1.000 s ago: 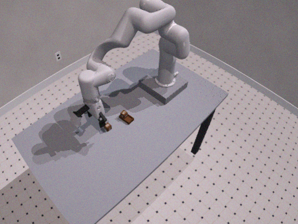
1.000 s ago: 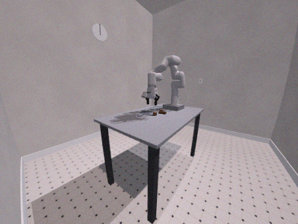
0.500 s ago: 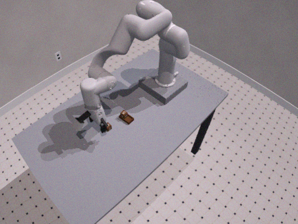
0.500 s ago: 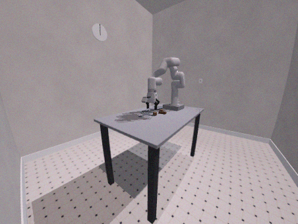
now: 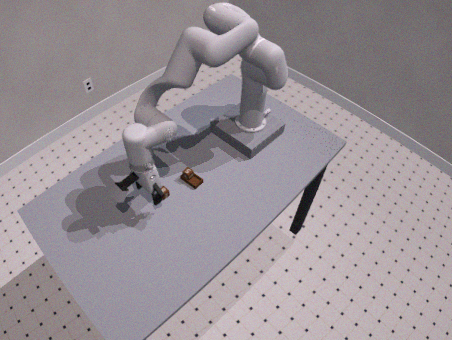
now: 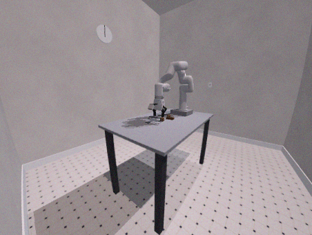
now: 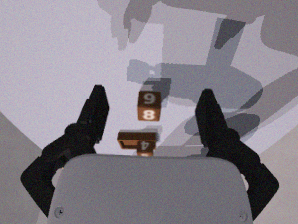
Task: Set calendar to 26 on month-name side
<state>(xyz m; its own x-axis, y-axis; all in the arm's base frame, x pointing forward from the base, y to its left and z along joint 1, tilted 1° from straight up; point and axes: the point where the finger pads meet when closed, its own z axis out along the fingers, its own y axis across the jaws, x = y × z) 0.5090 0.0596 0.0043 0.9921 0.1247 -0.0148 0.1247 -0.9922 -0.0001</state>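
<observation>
Now: hand 17 cm past the brown wooden tray and 5 cm above it. Round my hand: brown cube: 5 cm behind, 5 cm below.
</observation>
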